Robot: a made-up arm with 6 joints.
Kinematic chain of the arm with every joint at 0, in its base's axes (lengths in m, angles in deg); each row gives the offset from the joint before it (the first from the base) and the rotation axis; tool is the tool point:
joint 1: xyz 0 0 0.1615 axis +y
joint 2: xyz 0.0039 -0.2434 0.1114 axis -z
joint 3: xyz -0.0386 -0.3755 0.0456 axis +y
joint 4: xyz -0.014 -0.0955 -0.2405 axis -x
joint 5: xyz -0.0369 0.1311 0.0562 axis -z
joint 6: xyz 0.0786 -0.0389 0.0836 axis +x
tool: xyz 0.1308 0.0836 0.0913
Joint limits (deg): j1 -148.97..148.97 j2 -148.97..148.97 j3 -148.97..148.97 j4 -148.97..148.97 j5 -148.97..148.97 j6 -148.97..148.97
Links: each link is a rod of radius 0.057 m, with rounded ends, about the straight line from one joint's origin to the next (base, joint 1, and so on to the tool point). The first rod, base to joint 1, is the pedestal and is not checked.
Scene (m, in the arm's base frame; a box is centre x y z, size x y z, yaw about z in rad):
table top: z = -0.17
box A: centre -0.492 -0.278 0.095 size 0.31 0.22 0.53 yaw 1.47
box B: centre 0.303 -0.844 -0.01 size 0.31 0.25 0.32 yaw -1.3
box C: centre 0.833 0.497 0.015 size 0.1 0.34 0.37 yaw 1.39
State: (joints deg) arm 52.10 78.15 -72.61 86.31 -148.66 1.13
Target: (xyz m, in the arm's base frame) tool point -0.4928 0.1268 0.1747
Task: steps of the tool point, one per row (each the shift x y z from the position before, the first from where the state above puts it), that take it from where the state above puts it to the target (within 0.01 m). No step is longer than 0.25 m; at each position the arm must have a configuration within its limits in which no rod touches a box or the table.
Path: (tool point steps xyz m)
1: -0.0488 0.0570 0.1777
2: 0.0282 0.1055 0.1736
3: 0.0939 0.1463 0.1250
4: 0.1244 0.1718 0.0433
5: -0.1736 0.0355 -0.0932
6: -0.1124 0.0585 -0.1418
7: -0.0375 0.0766 -0.1593
8: 0.0374 0.0876 -0.1436
9: 0.0992 0.0896 -0.0986
10: 0.1373 0.0815 -0.0330
11: 0.1457 0.0636 0.0413
12: -0.1945 -0.0333 0.0211
13: -0.1817 -0.0904 0.0461
14: -0.1474 -0.1446 0.0612

